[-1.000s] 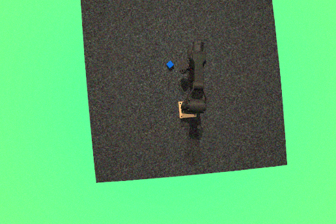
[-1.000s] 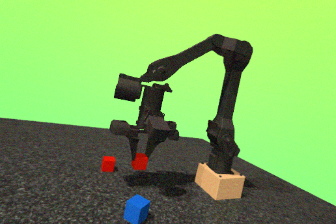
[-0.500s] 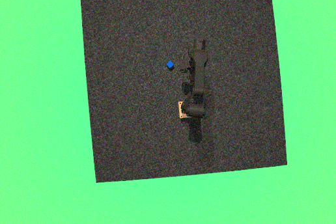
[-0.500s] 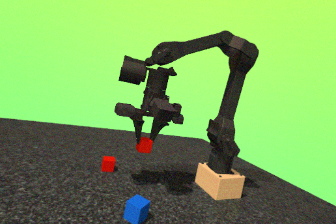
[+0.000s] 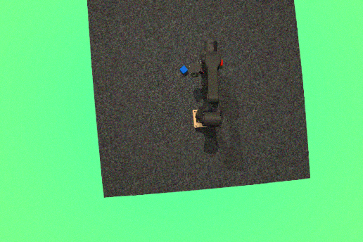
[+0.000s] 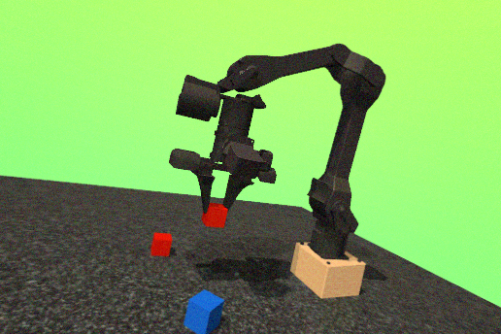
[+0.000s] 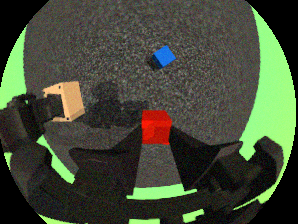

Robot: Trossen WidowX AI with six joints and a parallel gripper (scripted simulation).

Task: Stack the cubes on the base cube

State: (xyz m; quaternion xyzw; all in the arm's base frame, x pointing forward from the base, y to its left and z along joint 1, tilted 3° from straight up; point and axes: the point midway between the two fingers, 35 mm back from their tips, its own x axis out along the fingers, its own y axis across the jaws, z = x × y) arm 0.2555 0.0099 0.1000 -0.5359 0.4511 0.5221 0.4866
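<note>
Right now my gripper tip is 10 mm short of the blue cube, 120 mm to the right of it and 100 mm above it. Round my gripper tip: red cube 70 mm ahead, 90 mm to the right, 100 mm below.
</note>
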